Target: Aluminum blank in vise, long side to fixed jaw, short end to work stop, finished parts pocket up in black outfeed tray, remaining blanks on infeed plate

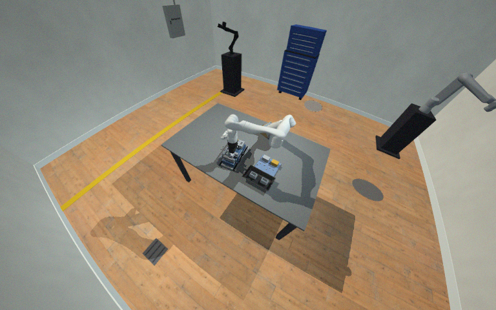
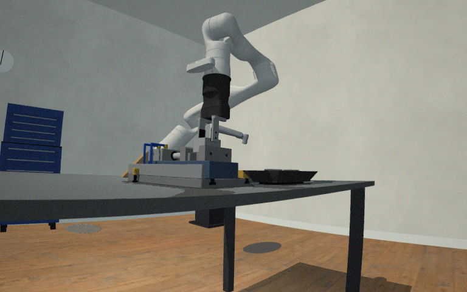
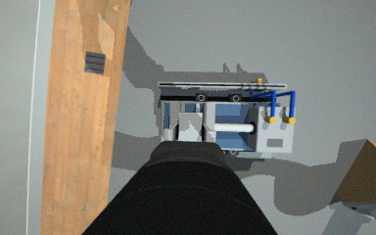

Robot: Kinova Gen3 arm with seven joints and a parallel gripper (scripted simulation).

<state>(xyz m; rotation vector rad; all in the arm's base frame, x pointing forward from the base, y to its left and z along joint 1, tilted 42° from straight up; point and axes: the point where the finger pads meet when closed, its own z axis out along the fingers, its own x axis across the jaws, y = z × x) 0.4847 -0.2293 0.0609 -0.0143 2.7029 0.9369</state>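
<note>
Now: the gray blank 30 mm below my hand. From my hand the other things lie so: yellow brass blank 350 mm to the left, 180 mm behind, 100 mm below.
</note>
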